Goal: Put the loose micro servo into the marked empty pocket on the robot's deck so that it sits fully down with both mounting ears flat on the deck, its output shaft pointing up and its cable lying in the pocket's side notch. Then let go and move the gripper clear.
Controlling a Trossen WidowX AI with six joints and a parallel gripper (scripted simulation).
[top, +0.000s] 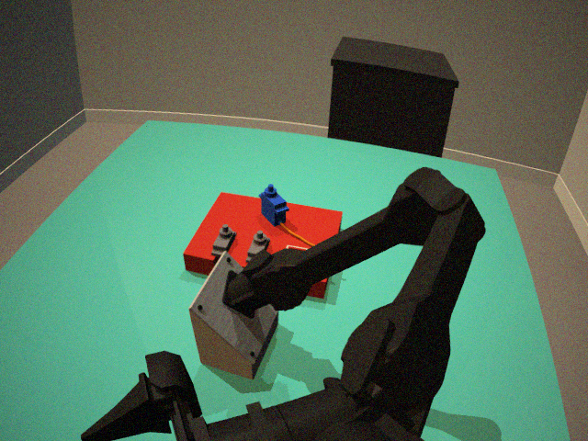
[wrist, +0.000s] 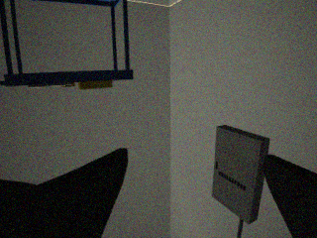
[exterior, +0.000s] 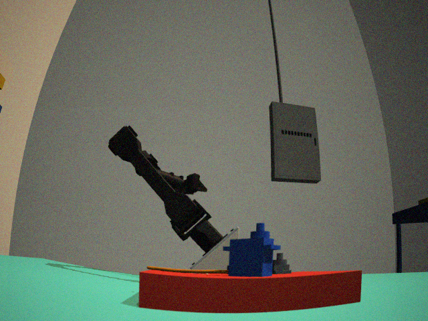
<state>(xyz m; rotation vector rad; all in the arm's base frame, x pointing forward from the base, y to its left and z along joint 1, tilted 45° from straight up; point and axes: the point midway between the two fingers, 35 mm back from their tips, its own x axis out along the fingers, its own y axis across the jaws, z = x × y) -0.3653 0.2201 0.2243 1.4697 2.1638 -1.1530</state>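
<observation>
Right now my gripper tip is 73 cm short of the red deck, 32 cm above it and 5 cm to the left of it.
</observation>
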